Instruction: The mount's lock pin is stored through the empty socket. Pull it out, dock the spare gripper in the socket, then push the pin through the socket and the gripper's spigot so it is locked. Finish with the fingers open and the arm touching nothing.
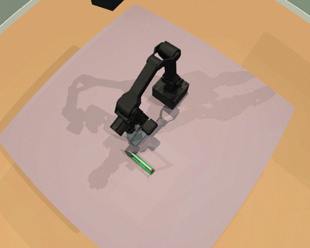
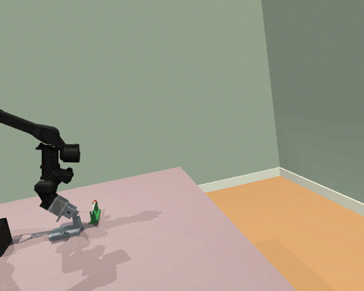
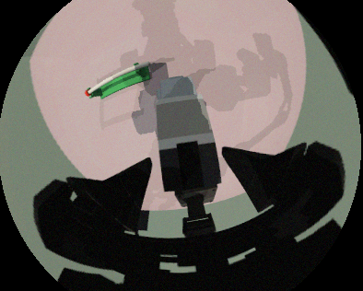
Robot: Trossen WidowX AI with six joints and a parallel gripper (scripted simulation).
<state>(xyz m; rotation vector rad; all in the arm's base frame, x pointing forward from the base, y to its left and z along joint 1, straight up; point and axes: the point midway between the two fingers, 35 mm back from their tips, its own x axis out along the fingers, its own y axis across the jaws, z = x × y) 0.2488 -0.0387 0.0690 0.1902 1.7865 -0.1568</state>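
My gripper tip is now 3 cm short of the spare gripper and 1 cm above it. From my gripper tip the other things lie so: mount (7 cm below, 5 cm ahead, 1 cm to the right); green holder (15 cm ahead, 11 cm below, 9 cm to the left).
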